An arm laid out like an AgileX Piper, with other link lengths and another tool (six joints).
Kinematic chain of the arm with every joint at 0, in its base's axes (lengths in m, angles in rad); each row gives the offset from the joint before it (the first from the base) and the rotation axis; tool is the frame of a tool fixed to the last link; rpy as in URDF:
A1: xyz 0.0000 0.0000 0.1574 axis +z
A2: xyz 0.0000 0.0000 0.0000 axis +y
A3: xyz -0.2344 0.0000 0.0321 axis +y
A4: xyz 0.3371 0.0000 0.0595 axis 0.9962 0 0.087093
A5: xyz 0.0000 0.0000 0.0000 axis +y
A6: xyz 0.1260 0.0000 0.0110 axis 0.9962 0 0.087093
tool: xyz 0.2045 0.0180 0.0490 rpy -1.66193 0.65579 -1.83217
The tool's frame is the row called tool.
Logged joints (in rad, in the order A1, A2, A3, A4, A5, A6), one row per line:
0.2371, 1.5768, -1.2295, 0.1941, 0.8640, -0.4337
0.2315, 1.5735, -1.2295, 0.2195, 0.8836, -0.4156
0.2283, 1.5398, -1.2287, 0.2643, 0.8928, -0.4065
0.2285, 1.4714, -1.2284, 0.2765, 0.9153, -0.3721
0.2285, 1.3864, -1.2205, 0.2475, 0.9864, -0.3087
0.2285, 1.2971, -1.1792, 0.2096, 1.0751, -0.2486
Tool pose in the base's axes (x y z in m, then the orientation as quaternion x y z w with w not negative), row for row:
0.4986, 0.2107, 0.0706, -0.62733, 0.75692, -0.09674, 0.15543
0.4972, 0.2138, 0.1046, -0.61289, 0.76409, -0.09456, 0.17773
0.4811, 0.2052, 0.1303, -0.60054, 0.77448, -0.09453, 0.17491
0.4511, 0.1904, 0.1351, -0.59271, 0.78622, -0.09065, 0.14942
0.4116, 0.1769, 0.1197, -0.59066, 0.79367, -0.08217, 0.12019
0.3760, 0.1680, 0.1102, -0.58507, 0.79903, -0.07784, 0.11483
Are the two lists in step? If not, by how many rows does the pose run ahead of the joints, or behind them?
The pose runs 2 rows ahead of the joints: the pose in row i belongs to the joints in row i + 2.
